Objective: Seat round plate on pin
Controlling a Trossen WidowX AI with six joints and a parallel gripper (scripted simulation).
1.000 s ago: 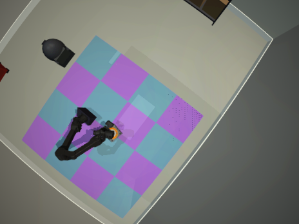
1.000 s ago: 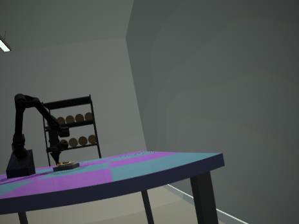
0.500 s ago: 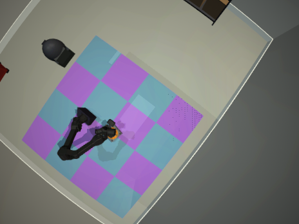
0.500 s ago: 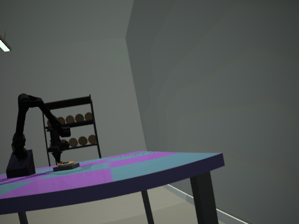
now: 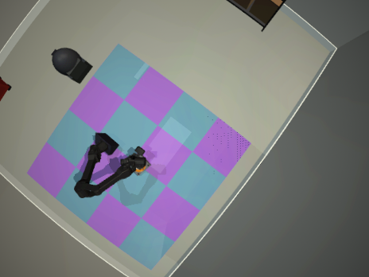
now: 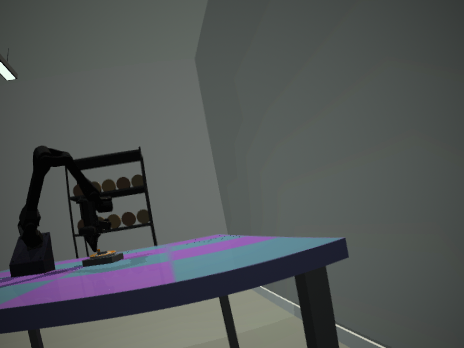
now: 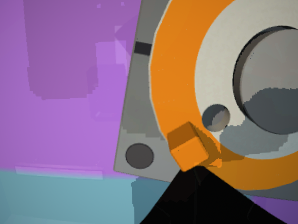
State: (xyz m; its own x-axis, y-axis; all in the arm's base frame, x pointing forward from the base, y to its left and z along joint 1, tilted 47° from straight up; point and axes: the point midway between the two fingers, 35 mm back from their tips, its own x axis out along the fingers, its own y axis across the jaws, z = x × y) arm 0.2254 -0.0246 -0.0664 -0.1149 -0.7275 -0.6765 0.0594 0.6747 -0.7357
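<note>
The grey square base lies 4 cm to the right of my gripper tip, 3 cm ahead of it and 2 cm below it.
</note>
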